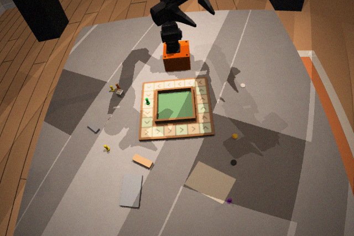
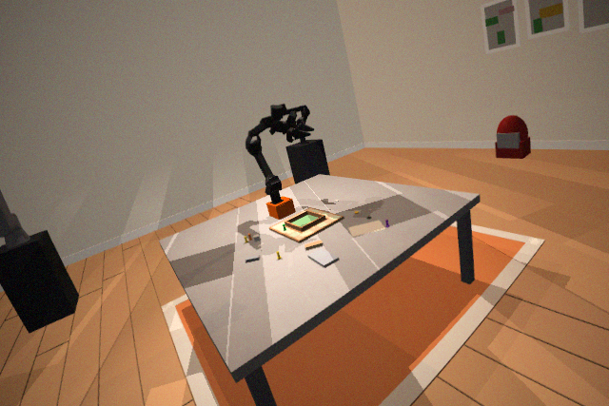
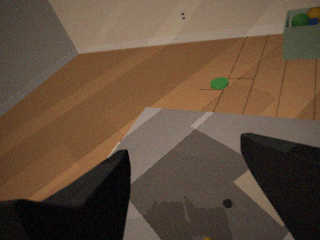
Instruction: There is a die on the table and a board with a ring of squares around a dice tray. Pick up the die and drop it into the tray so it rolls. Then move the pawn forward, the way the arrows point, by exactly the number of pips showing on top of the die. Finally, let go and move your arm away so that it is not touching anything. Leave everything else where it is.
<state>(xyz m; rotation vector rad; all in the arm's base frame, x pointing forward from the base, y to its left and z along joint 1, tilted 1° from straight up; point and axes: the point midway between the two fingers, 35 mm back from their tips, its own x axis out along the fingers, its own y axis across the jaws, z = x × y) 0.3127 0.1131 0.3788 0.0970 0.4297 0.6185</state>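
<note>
The white die is 44 cm below my gripper tip, 37 cm to the right of it and 15 cm behind it. The rest, counted from my gripper tip: cream card: 46 cm below, 26 cm ahead; green pawn: 43 cm below, 24 cm to the right, 8 cm behind; green tray: 45 cm below, 13 cm to the right, 6 cm behind.
</note>
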